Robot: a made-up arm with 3 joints. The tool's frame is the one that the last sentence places.
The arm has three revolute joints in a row. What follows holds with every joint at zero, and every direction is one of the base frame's.
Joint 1 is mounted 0.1 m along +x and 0.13 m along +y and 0.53 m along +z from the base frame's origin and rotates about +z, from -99.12 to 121.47 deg.
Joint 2 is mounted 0.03 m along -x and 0.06 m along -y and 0.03 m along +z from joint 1 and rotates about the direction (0.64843, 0.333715, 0.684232), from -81.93 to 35.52 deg.
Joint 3 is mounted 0.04 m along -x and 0.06 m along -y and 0.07 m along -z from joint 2 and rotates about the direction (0.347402, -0.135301, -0.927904), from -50.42 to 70.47 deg.
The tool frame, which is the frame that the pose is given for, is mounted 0.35 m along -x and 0.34 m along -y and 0.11 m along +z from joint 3; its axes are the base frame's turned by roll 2.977, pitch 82.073 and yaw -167.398 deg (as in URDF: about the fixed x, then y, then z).
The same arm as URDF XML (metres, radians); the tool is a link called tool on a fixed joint. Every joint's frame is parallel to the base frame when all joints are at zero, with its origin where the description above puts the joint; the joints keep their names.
<robot name="arm">
<joint name="tool_joint" type="fixed"><parent link="link3"/><child link="tool"/><origin xyz="-0.35 -0.34 0.11" rpy="0.052 1.4324 -2.9216"/></joint>
<joint name="joint 3" type="revolute"><parent link="link2"/><child link="link3"/><origin xyz="-0.04 -0.06 -0.07" rpy="0 0 0"/><axis xyz="0.347402 -0.135301 -0.927904"/><limit lower="-0.88" upper="1.2299"/></joint>
<joint name="joint 2" type="revolute"><parent link="link1"/><child link="link2"/><origin xyz="-0.03 -0.06 0.03" rpy="0 0 0"/><axis xyz="0.64843 0.333715 0.684232"/><limit lower="-1.4299" upper="0.6199"/></joint>
<joint name="joint 1" type="revolute"><parent link="base_link"/><child link="link1"/><origin xyz="0.1 0.13 0.53" rpy="0 0 0"/><axis xyz="0 0 1"/><limit lower="-1.73" upper="2.1201"/></joint>
<link name="base_link"/>
<link name="link1"/>
<link name="link2"/>
<link name="link3"/>
<link name="tool"/>
</robot>

